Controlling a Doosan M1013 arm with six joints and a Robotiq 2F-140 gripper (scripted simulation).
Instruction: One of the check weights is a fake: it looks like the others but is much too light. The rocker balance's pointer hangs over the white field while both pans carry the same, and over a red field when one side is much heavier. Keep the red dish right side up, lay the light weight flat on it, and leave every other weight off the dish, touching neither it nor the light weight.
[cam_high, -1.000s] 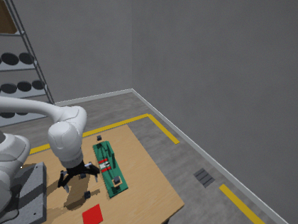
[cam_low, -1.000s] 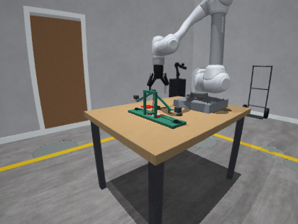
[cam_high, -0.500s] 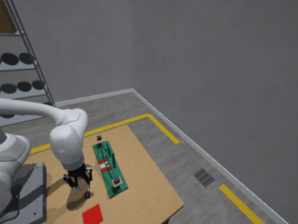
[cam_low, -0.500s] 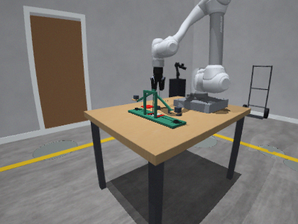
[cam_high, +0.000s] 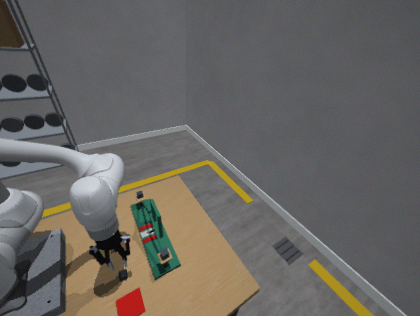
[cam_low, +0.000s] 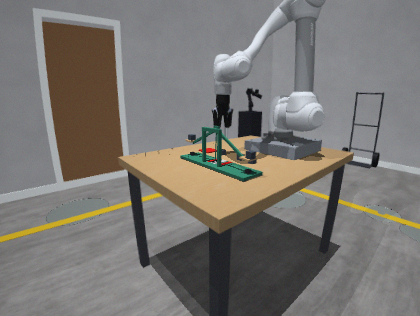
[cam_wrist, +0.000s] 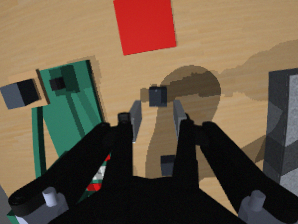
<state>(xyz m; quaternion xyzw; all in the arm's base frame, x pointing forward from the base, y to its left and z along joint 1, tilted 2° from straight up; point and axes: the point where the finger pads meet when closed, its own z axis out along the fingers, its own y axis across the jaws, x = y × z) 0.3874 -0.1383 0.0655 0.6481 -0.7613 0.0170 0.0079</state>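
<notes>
The flat red dish lies 120 mm to the right of my hand and 120 mm below it. From my hand the other things lie so: green rocker balance: 180 mm ahead, 140 mm to the left, 30 mm below.
</notes>
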